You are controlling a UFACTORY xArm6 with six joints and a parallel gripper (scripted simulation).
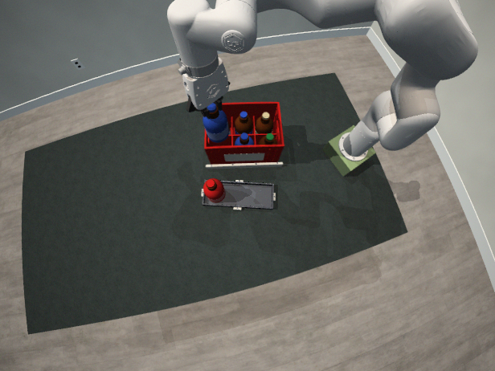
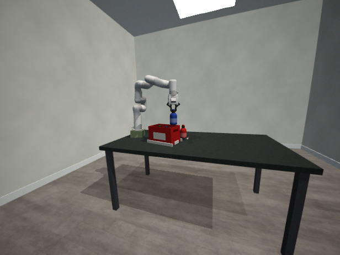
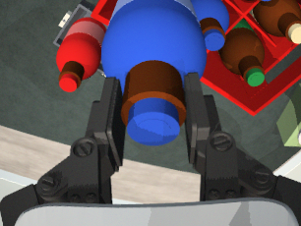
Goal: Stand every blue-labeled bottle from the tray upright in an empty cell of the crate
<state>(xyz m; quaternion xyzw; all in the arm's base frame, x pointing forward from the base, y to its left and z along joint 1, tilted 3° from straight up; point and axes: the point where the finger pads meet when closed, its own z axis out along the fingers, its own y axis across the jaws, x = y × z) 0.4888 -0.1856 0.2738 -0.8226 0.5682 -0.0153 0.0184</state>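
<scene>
The crate is 100 mm behind my hand, 10 mm to the right of it and 250 mm below it. Round my hand: grey tray (190 mm to the left, 320 mm below); red-labeled bottle (80 mm ahead, 150 mm to the left, 250 mm below).
</scene>
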